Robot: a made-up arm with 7 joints. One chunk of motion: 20 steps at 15 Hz.
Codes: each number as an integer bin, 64 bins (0 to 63) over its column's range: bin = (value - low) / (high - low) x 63, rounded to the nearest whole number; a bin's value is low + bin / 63 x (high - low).
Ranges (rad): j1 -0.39..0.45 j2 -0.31..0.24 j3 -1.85..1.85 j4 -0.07..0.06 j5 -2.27..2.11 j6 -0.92..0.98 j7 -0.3..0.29
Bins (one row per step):
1: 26 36 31 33 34 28 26
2: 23 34 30 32 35 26 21
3: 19 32 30 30 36 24 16
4: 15 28 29 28 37 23 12
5: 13 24 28 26 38 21 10
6: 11 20 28 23 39 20 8
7: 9 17 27 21 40 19 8
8: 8 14 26 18 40 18 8
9: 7 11 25 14 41 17 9
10: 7 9 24 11 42 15 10
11: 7 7 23 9 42 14 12
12: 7 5 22 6 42 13 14
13: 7 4 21 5 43 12 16
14: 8 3 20 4 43 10 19
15: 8 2 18 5 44 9 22
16: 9 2 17 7 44 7 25
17: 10 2 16 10 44 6 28
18: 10 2 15 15 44 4 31
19: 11 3 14 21 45 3 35
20: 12 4 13 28 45 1 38
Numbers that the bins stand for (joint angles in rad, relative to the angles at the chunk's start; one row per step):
1: -0.0433 0.0043 -0.0294 -0.0019 0.0938 -0.0756 -0.0565
2: -0.0833 -0.0132 -0.0881 -0.0040 0.1633 -0.1359 -0.1033
3: -0.1367 -0.0306 -0.0881 -0.0081 0.2329 -0.1962 -0.1502
4: -0.1900 -0.0656 -0.1468 -0.0122 0.3024 -0.2263 -0.1876
5: -0.2167 -0.1005 -0.2056 -0.0163 0.3719 -0.2867 -0.2063
6: -0.2433 -0.1354 -0.2056 -0.0225 0.4414 -0.3168 -0.2251
7: -0.2700 -0.1616 -0.2643 -0.0267 0.5110 -0.3470 -0.2251
8: -0.2833 -0.1878 -0.3230 -0.0329 0.5110 -0.3771 -0.2251
9: -0.2967 -0.2140 -0.3817 -0.0411 0.5805 -0.4073 -0.2157
10: -0.2967 -0.2314 -0.4405 -0.0473 0.6500 -0.4676 -0.2063
11: -0.2967 -0.2489 -0.4992 -0.0514 0.6500 -0.4978 -0.1876
12: -0.2967 -0.2663 -0.5579 -0.0576 0.6500 -0.5279 -0.1689
13: -0.2967 -0.2751 -0.6167 -0.0597 0.7195 -0.5581 -0.1502
14: -0.2833 -0.2838 -0.6754 -0.0617 0.7195 -0.6184 -0.1221
15: -0.2833 -0.2925 -0.7929 -0.0597 0.7890 -0.6486 -0.0940
16: -0.2700 -0.2925 -0.8516 -0.0556 0.7890 -0.7089 -0.0659
17: -0.2567 -0.2925 -0.9103 -0.0494 0.7890 -0.7390 -0.0378
18: -0.2567 -0.2925 -0.9690 -0.0390 0.7890 -0.7994 -0.0097
19: -0.2433 -0.2838 -1.0278 -0.0267 0.8586 -0.8295 0.0278
20: -0.2300 -0.2751 -1.0865 -0.0122 0.8586 -0.8898 0.0559

